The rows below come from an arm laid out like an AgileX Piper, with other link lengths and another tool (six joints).
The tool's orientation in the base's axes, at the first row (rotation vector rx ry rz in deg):
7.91 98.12 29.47
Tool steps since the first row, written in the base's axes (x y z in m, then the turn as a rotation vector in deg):
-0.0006 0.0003 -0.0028 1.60 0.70 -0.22
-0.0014 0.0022 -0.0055 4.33 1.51 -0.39
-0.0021 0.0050 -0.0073 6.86 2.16 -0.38
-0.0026 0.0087 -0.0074 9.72 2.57 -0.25
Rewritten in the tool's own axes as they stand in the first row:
0.0028 -0.0008 -0.0002 0.12 0.23 1.74
0.0061 0.0000 -0.0001 -0.01 0.37 4.59
0.0089 0.0019 0.0002 -0.32 0.47 7.18
0.0105 0.0052 0.0007 -0.90 0.34 10.01

